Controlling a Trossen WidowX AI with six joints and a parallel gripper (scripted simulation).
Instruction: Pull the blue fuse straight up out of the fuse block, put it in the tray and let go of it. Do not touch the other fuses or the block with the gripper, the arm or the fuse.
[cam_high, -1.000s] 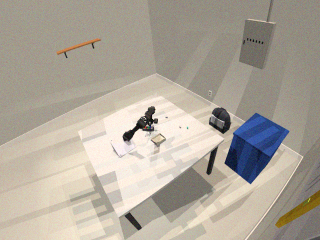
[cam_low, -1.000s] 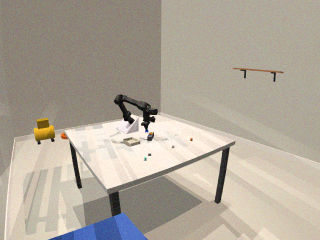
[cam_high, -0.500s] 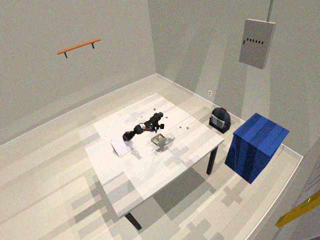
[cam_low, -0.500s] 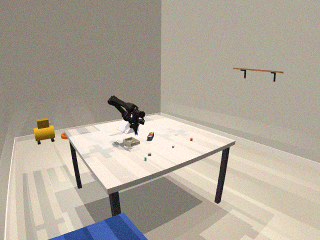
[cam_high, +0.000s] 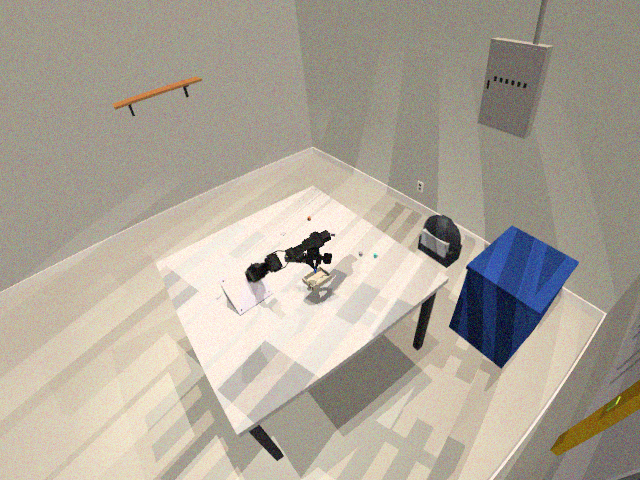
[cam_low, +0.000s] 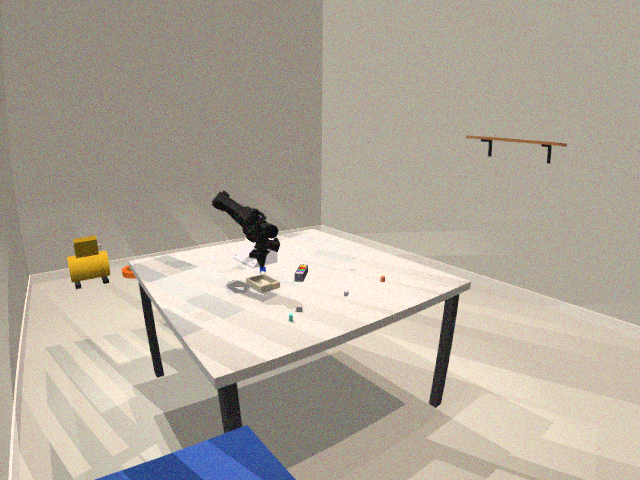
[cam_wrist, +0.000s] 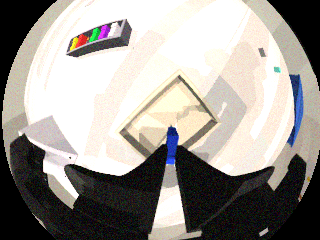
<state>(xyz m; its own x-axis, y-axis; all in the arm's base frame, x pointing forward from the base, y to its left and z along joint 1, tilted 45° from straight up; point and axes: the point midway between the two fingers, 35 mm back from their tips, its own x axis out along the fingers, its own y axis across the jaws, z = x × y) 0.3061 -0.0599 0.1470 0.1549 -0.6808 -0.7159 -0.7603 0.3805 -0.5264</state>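
Now: gripper tip 10 mm above the blue fuse. The rest, counted from my gripper tip: tray: 80 mm below.
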